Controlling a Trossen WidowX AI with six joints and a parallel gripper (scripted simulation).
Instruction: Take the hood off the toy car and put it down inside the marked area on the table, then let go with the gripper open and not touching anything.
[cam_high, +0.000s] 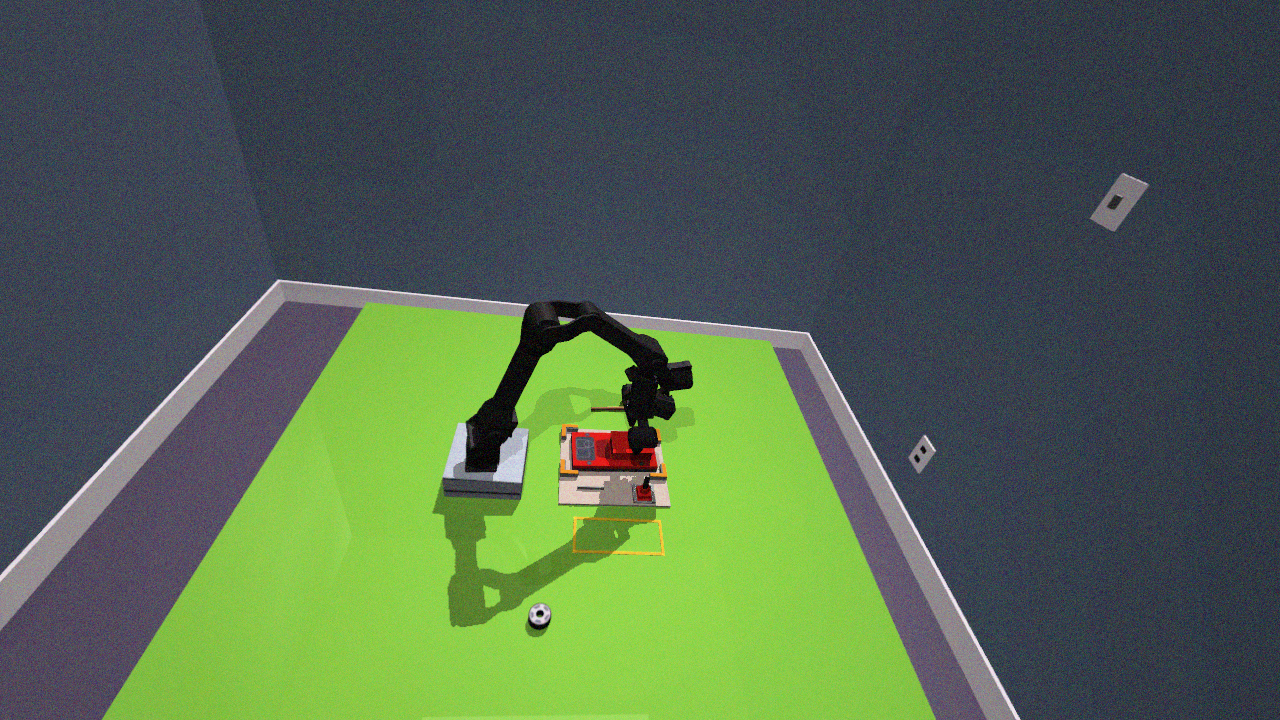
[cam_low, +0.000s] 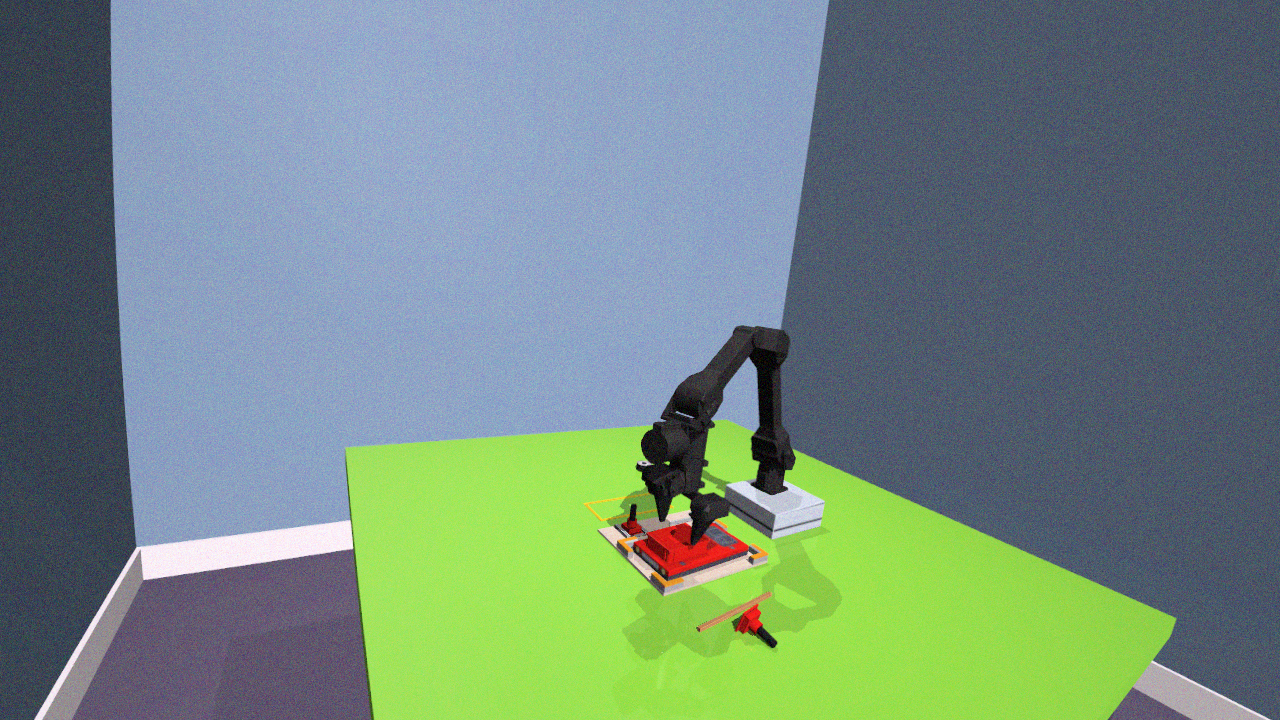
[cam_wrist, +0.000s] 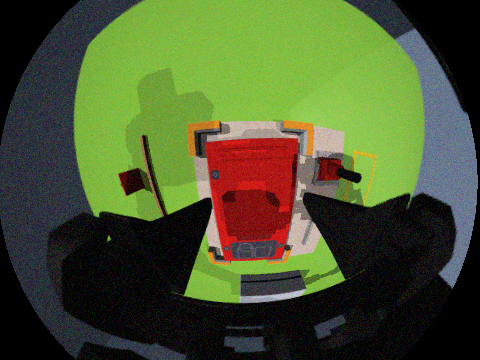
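Right now the red hood is 2 cm below my gripper tip.
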